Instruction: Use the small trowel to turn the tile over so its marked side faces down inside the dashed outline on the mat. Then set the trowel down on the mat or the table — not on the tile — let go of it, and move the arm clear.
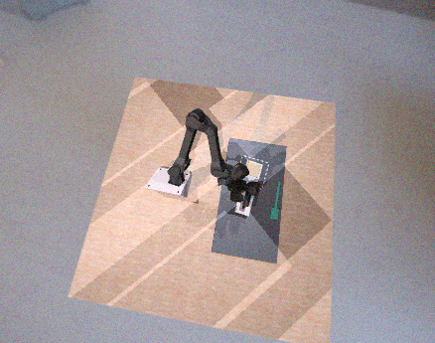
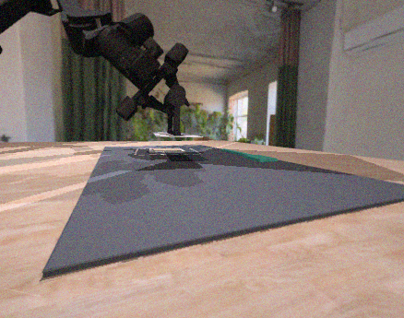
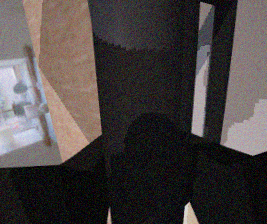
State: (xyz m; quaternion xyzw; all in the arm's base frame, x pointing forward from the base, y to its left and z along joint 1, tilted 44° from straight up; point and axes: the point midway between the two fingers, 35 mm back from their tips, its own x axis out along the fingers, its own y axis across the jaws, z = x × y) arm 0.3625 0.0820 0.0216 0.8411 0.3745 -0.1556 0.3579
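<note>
The grey mat lies 1 cm to the right of my gripper tip and 12 cm below it. From my gripper tip the other things lie so: teal trowel: 14 cm ahead, 1 cm to the right, 9 cm below; square tile: 3 cm behind, 13 cm to the left, 10 cm below.
</note>
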